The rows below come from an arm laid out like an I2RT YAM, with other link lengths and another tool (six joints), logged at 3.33 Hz.
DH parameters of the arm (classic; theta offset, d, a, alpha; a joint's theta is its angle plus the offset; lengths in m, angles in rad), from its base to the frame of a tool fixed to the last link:
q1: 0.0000 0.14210 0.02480 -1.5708
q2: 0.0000 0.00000 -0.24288 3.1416
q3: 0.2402 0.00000 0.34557 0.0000
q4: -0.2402 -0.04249 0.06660 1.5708
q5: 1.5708 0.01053 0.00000 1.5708
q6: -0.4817 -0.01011 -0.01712 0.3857
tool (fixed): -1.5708 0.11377 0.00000 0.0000
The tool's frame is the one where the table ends.
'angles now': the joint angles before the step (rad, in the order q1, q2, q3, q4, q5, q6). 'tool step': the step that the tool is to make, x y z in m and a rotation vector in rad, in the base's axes. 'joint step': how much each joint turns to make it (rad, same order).
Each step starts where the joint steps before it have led.
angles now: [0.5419, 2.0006, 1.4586, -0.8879, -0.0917, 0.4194]
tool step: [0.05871, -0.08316, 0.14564, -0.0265, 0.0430, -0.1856]
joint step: [-0.1968, -0.0049, 0.4277, -0.4837, 0.0042, -0.0118]
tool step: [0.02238, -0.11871, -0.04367, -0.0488, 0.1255, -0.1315]
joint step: [-0.2473, 0.0004, -0.1122, -0.0298, 0.0179, -0.1160]
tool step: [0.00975, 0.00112, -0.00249, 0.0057, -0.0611, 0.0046]
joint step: [0.0000, 0.0004, -0.0111, 0.0725, 0.0004, -0.0046]
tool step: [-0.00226, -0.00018, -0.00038, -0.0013, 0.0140, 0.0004]
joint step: [0.0000, 0.0000, 0.0000, -0.0141, -0.0001, -0.0004]
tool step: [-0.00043, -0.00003, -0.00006, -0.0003, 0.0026, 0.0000]
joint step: [0.0000, 0.0000, 0.0000, -0.0026, 0.0000, 0.0000]
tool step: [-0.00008, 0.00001, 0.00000, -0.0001, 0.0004, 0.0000]
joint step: [0.0001, -0.0001, 0.0000, -0.0004, 0.0001, 0.0001]
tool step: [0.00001, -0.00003, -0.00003, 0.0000, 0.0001, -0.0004]
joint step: [0.0000, 0.0000, 0.0000, 0.0000, 0.0000, 0.0004]
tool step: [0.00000, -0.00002, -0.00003, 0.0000, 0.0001, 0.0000]
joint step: [0.0000, 0.0001, 0.0000, 0.0000, 0.0000, 0.0000]
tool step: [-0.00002, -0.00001, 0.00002, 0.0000, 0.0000, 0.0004]
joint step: [-0.0001, 0.0000, 0.0000, -0.0001, 0.0000, -0.0005]
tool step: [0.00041, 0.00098, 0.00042, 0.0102, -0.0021, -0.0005]
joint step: [0.0001, 0.0000, 0.0000, 0.0031, -0.0099, 0.0005]
